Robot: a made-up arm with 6 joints. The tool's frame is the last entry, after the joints. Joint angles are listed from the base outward.
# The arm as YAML. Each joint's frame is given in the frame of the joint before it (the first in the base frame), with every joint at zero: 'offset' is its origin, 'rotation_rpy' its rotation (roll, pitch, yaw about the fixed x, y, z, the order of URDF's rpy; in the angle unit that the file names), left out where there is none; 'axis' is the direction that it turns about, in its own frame. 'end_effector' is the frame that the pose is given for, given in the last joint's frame.
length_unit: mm
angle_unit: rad
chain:
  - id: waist
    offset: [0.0, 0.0, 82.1]
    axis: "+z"
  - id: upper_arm
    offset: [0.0, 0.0, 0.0]
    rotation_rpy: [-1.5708, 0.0, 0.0]
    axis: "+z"
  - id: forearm
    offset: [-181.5, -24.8, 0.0]
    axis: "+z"
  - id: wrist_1
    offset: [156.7, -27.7, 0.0]
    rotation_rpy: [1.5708, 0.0, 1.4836]
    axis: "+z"
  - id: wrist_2
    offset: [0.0, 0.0, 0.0]
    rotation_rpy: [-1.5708, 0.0, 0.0]
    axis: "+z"
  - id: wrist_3
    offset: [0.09, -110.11, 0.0]
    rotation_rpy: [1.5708, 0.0, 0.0]
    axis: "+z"
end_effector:
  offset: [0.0, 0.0, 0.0]
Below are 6 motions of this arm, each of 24 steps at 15 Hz.
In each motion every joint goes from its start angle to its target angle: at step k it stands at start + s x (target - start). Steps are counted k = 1, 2, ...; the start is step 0. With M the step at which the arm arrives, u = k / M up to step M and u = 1 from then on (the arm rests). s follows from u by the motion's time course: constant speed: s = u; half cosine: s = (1 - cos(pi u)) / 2; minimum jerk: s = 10 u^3 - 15 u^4 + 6 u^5.
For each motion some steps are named. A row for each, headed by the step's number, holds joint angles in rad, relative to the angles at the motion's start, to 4 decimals.
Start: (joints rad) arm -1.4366 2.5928 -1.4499 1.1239 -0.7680 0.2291
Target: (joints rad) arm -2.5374 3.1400 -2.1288 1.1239 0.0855 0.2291
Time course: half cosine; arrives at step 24
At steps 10, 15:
10: -0.4079 0.2028 -0.2516 0.0000 0.3163 0.0000
15: -0.7610 0.3783 -0.4694 0.0000 0.5901 0.0000

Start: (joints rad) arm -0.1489 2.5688 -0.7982 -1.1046 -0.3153 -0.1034
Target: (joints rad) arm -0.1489 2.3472 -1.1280 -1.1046 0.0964 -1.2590
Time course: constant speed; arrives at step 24
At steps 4, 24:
4: 0.0000 -0.0369 -0.0550 0.0000 0.0686 -0.1926
24: 0.0000 -0.2216 -0.3298 0.0000 0.4117 -1.1556

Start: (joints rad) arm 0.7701 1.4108 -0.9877 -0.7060 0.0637 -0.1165
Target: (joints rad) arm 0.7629 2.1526 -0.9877 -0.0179 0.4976 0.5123
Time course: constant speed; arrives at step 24
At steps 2, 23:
2: -0.0006 0.0618 0.0000 0.0573 0.0362 0.0524
23: -0.0069 0.7109 0.0000 0.6594 0.4158 0.6026

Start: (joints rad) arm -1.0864 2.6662 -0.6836 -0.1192 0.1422 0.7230
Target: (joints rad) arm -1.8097 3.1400 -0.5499 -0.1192 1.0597 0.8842
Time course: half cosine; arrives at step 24
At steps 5, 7, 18, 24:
5: -0.0747 0.0490 0.0138 0.0000 0.0948 0.0167
7: -0.1415 0.0927 0.0262 0.0000 0.1795 0.0315
18: -0.6174 0.4044 0.1141 0.0000 0.7831 0.1376
24: -0.7233 0.4738 0.1337 0.0000 0.9175 0.1612

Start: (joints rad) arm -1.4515 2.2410 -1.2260 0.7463 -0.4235 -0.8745
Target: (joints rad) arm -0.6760 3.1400 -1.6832 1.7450 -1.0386 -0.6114
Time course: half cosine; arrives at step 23
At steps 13, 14, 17, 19, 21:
13: 0.4666 0.5410 -0.2751 0.6009 -0.3701 0.1583
14: 0.5176 0.6000 -0.3052 0.6666 -0.4105 0.1756
17: 0.6524 0.7563 -0.3846 0.8402 -0.5175 0.2213
19: 0.7191 0.8336 -0.4239 0.9260 -0.5703 0.2439
21: 0.7611 0.8823 -0.4487 0.9802 -0.6037 0.2582

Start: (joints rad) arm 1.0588 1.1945 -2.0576 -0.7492 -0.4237 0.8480
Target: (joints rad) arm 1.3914 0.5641 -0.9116 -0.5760 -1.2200 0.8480
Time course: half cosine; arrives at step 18
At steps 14, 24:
14: 0.2937 -0.5567 1.0119 0.1529 -0.7032 0.0000
24: 0.3326 -0.6304 1.1460 0.1732 -0.7963 0.0000

